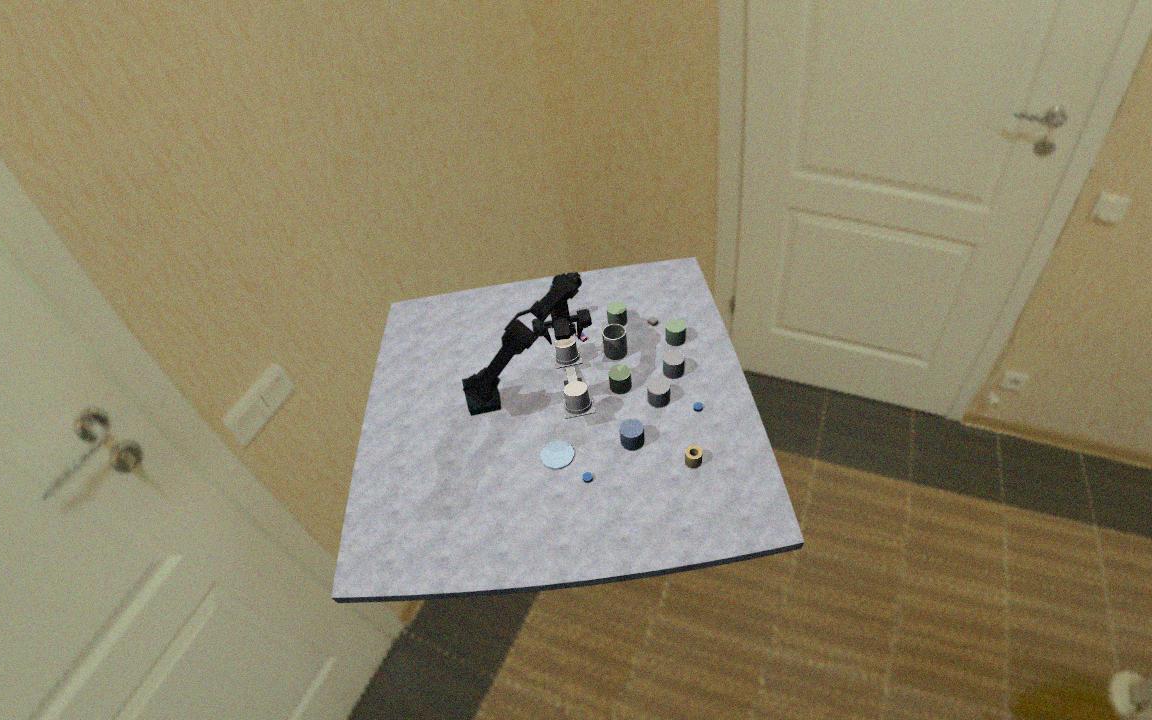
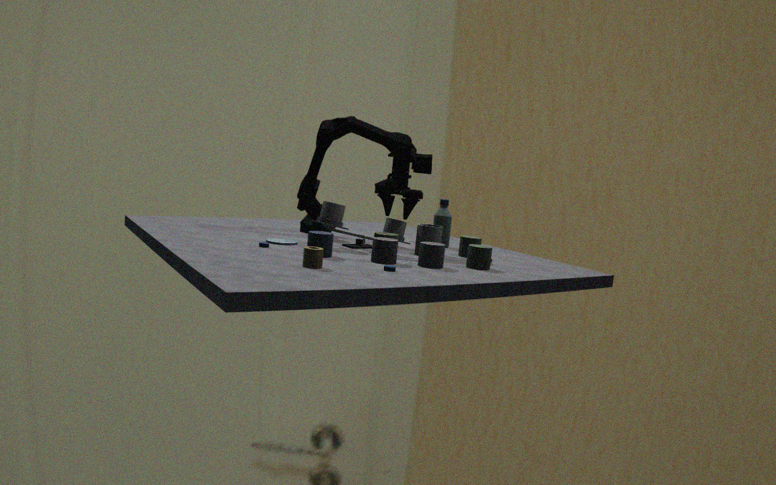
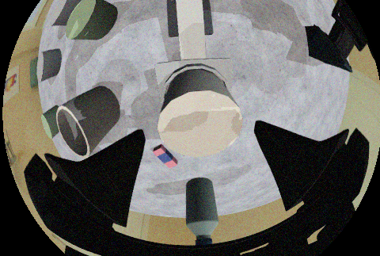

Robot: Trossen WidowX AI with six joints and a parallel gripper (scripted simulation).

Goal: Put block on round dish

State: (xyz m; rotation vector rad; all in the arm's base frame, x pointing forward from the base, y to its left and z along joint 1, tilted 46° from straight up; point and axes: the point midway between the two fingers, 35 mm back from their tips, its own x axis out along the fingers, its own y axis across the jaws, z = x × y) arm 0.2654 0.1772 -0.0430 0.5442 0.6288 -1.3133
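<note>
Now: the greenish block 60 mm below my gripper tip. From my gripper tip the other things lie so: balance beam (20 mm ahead, 140 mm to the right, 60 mm below); then pale blue round dish (50 mm behind, 390 mm to the right, 90 mm below).
</note>
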